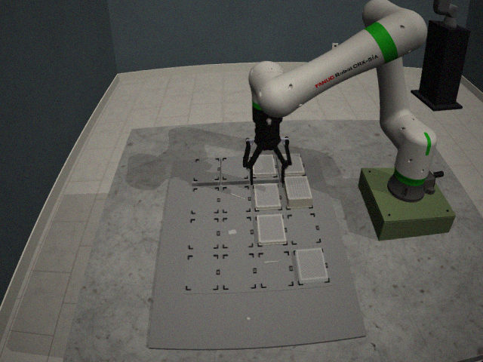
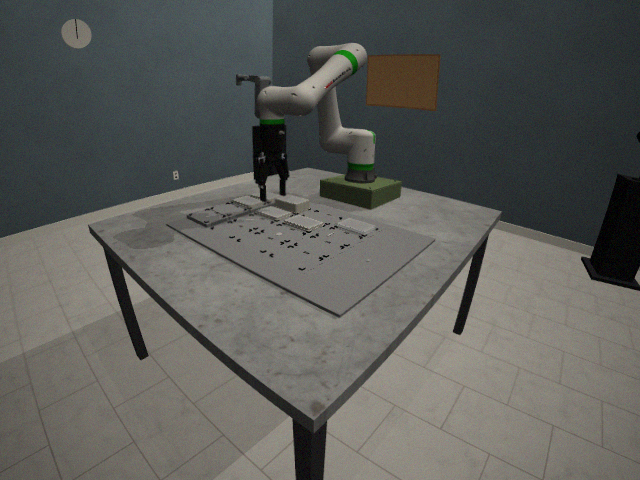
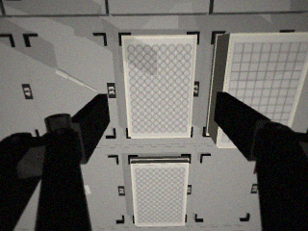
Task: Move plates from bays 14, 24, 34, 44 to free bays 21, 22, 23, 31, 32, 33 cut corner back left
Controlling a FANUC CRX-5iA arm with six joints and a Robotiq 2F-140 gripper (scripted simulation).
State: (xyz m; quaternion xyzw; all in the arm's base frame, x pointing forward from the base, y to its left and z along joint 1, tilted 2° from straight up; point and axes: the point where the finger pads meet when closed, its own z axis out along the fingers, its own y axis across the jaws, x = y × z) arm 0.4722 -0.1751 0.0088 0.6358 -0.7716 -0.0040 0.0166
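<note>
My hand is 110 mm past the sealed deep-well block, 20 mm to the right of it and 70 mm above it. The rest, counted from my hand: white pointed piece 60 mm ahead, 290 mm to the left, 90 mm below.
</note>
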